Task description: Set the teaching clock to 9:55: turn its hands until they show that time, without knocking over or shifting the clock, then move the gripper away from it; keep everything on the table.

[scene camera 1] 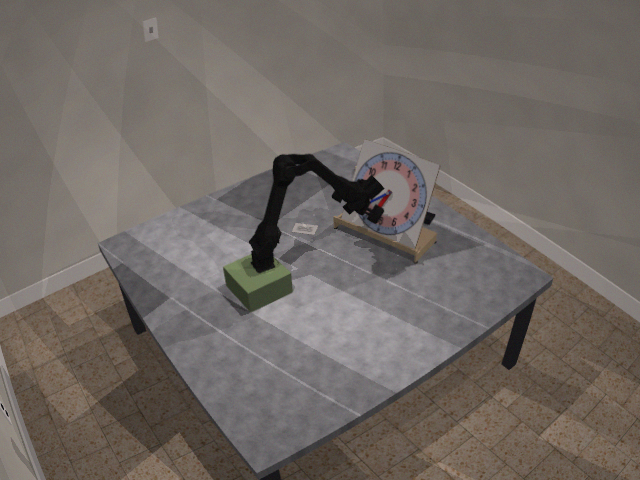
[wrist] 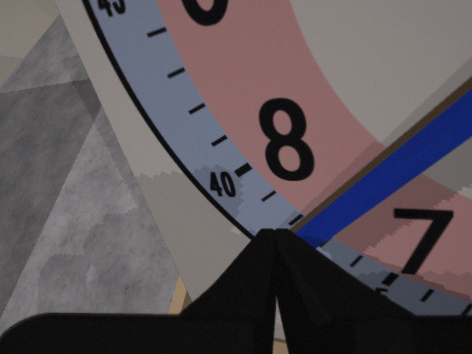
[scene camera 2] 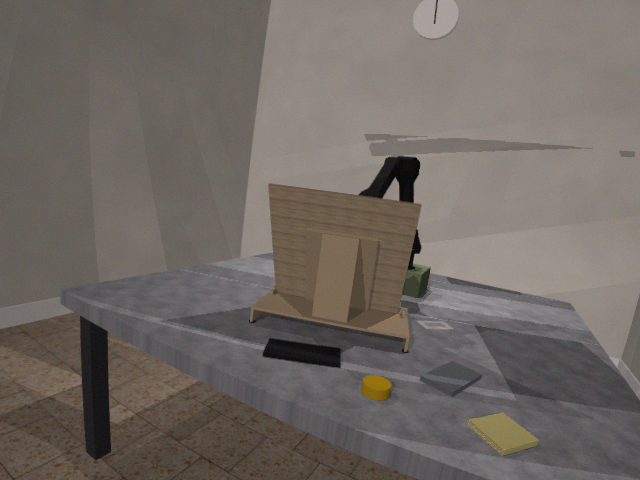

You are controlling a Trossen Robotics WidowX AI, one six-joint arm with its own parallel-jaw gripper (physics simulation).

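Where they show: gripper, between the fingertips: (wrist: 273, 242) (scene camera 2: 376, 278); arm's base, origin of its link: (scene camera 1: 262, 265).
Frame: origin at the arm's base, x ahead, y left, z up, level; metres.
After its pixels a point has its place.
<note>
The teaching clock (scene camera 1: 419, 180) {x 0.597, y -0.059, z 0.171 m} (scene camera 2: 345, 211) {x 0.576, y 0.053, z 0.201 m} stands upright on its wooden base (scene camera 1: 379, 239) {x 0.446, y -0.033, z -0.049 m} (scene camera 2: 382, 321) {x 0.473, y 0.136, z -0.047 m}, its back toward scene camera 2. Its blue hand (scene camera 1: 380, 197) {x 0.490, y 0.032, z 0.082 m} (wrist: 385, 185) {x 0.458, y 0.060, z 0.051 m} points between 7 and 8, near the 37-minute mark. Its red hand (scene camera 1: 383, 200) {x 0.497, y 0.021, z 0.073 m} is shorter in view and points down-left, roughly between 6 and 7; its end is partly hidden by the gripper. My gripper (scene camera 1: 375, 213) (wrist: 273, 242) {x 0.431, y 0.084, z 0.040 m} is shut and empty, its fingertips at the outer end of the blue hand, covering part of it. Contact is unclear. The clock hides the gripper in scene camera 2.
The arm's green base block (scene camera 1: 258, 283) {x -0.053, y -0.078, z 0.000 m} (scene camera 2: 416, 281) {x 0.047, y 0.069, z -0.030 m} stands on the grey table (scene camera 1: 330, 372) {x -0.009, y -0.464, z -0.087 m} (scene camera 2: 170, 294) {x 0.695, y -0.378, z -0.087 m}. Behind the clock lie a black bar (scene camera 2: 301, 352) {x 0.697, y 0.067, z -0.079 m}, an orange disc (scene camera 2: 376, 387) {x 0.726, y 0.245, z -0.068 m}, a grey square (scene camera 2: 451, 377) {x 0.571, y 0.335, z -0.077 m} and a yellow pad (scene camera 2: 503, 432) {x 0.696, y 0.450, z -0.077 m}. A white card (scene camera 1: 305, 228) {x 0.272, y 0.213, z -0.086 m} (scene camera 2: 434, 324) {x 0.266, y 0.210, z -0.086 m} lies near the arm.
</note>
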